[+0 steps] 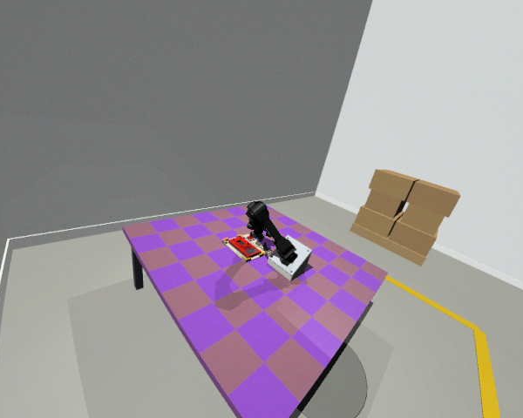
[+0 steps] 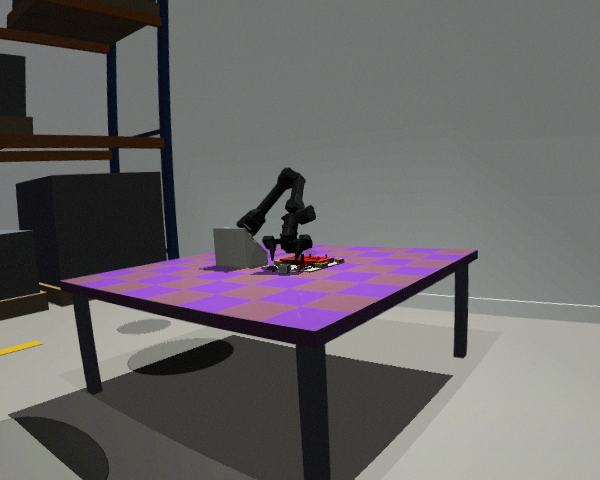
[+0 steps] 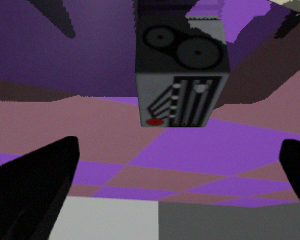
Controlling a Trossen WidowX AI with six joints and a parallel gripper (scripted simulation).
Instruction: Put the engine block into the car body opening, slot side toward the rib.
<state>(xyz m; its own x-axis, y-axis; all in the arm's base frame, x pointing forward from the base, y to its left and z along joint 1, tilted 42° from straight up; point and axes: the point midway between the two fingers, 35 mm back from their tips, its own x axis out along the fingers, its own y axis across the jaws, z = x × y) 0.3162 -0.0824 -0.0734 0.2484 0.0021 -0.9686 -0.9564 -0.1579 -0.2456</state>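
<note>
My gripper tip is now 40 mm above the engine block and 10 mm to the right of it.
</note>
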